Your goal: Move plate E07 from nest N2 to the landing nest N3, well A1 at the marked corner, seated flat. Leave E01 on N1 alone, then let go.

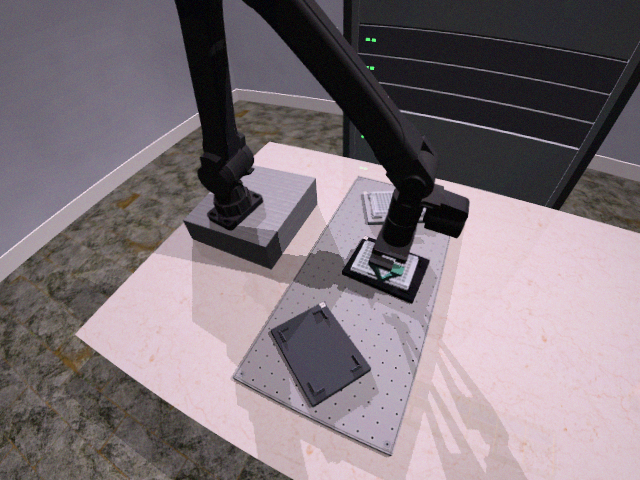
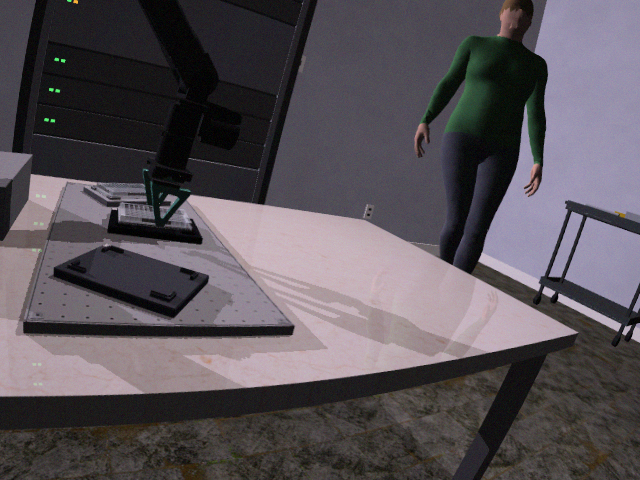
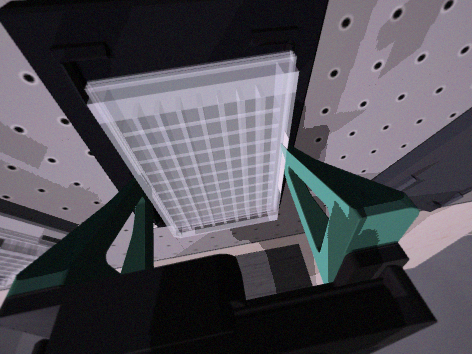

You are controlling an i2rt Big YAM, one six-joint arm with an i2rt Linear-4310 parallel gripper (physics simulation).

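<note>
My gripper [image 1: 387, 266] [image 2: 156, 214] [image 3: 213, 165] is shut on the clear gridded plate E07 [image 1: 361, 258] [image 2: 134, 214] [image 3: 200, 140], its green fingers against the two long sides. The plate looks level, low over or in the black middle nest [image 1: 422, 268] [image 2: 155, 235] [image 3: 190, 30]; I cannot tell whether it touches. The dark grey front nest [image 1: 320, 356] [image 2: 131, 276] is empty and turned relative to the middle one, with a white mark [image 1: 323, 305] at a corner. Plate E01 [image 1: 379, 201] [image 2: 121, 188] [image 3: 15, 250] sits on the far nest. Nest labels are unreadable.
The nests stand on a perforated board [image 1: 392, 361] [image 2: 248, 304] on the pale table. The arm's base stands on a grey block [image 1: 289, 201] beside it. A server rack [image 1: 351, 103] is behind. A person [image 2: 491, 87] stands behind the table, with a cart [image 2: 599, 215] at the right.
</note>
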